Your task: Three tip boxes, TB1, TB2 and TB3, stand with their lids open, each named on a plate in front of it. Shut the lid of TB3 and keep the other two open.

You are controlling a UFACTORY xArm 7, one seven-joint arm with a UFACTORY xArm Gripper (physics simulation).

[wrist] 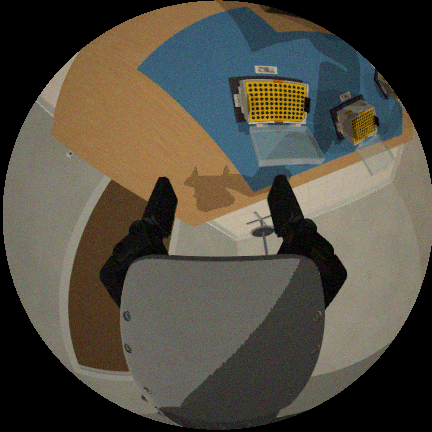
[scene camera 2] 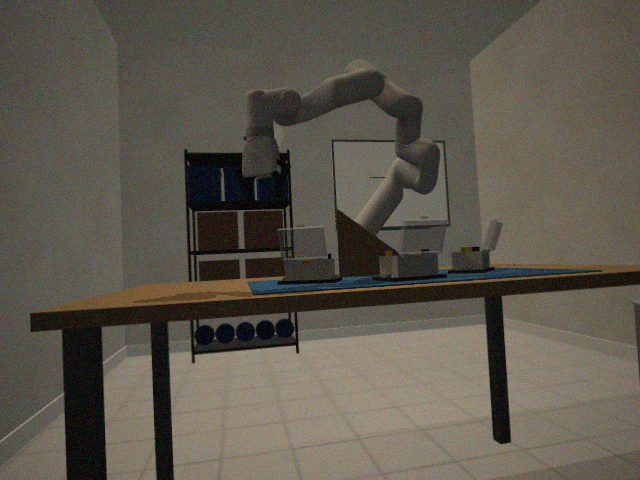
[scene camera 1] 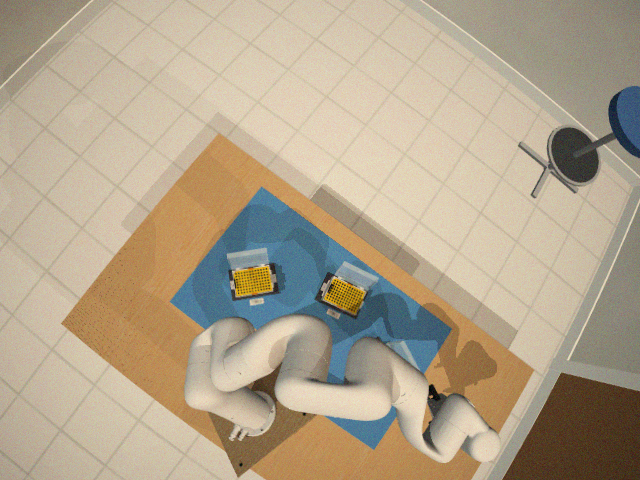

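Three tip boxes with yellow racks have raised clear lids; their name plates are unreadable. The box nearest my gripper has its lid open; in scene camera 1 the arm hides its body. The middle box has its lid open. The far box has its lid open; part shows at the wrist view's edge. My gripper is open and empty, high above the table, off the nearest box's side.
The boxes stand on a blue mat on a wooden table. The arm reaches over the mat. A stool stands on the floor; a shelf rack and a whiteboard are behind.
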